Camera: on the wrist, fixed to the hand. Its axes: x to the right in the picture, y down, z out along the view.
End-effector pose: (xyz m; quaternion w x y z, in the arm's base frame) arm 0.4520 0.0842 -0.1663 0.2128 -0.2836 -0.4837 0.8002
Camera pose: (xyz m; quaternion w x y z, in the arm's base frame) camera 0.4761 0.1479 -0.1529 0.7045 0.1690 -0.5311 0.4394
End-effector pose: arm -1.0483 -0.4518 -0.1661 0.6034 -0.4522 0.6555 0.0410
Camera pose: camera -1.0587 -0.5175 -0.1462 0.4891 -0.7665 0.1296 -0.3956
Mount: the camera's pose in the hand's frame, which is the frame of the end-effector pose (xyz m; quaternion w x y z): 0.0178 -0.0417 -0.0526 0.7105 0.0233 -0.0321 -0.7026
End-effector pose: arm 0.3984 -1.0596 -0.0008 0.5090 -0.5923 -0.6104 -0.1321
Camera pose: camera 0.3910 -1.1003 0.0550 0.2630 0.0157 -0.8693 -0.4183
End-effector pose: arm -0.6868 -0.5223 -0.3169 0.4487 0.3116 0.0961 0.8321
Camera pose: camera -0.6971 -0.4775 -0.3689 0.8992 0.1910 0.2922 0.2637
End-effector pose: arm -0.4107 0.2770 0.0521 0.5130 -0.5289 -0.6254 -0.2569
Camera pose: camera -0.4283 0.2258 0.0956 0.1762 0.0673 -0.8384 -0.5114
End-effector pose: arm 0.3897 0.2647 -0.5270 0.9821 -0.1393 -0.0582 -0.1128
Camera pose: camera 0.4014 0.2069 -0.5637 0.6199 -0.0388 -0.1734 -0.7643
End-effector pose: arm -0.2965 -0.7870 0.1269 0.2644 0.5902 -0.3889 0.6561
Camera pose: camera -0.2957 -0.7225 0.1526 0.6226 0.7198 0.1452 0.2705
